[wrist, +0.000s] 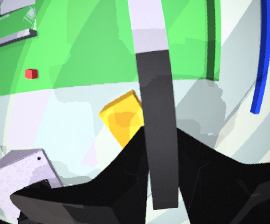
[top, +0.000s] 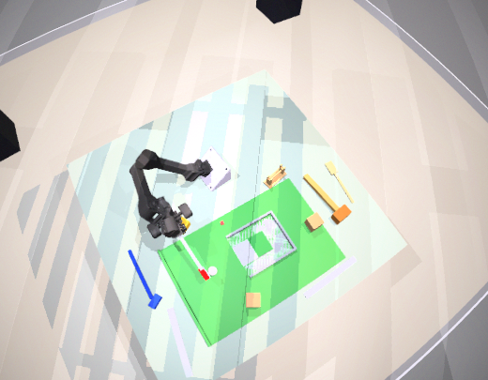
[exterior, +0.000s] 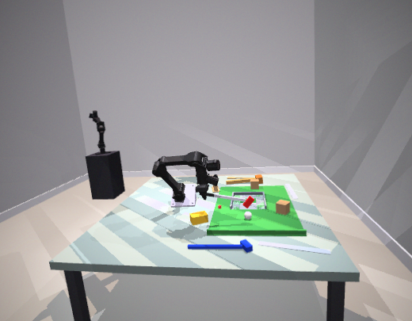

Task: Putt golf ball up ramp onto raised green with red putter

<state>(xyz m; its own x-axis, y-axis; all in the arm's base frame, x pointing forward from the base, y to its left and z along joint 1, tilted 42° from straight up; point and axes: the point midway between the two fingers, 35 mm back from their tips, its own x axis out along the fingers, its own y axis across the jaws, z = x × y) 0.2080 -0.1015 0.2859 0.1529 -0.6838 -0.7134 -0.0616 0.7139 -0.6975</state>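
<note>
Right now the yellow block is 120 mm below my gripper tip, 50 mm behind it and 20 mm to the left of it. The rest, counted from my gripper tip: blue putter: 240 mm to the right, 130 mm below, 100 mm ahead; white golf ball: 220 mm ahead, 120 mm below, 50 mm to the left; small red cube: 200 mm to the left, 130 mm below, 50 mm ahead.
</note>
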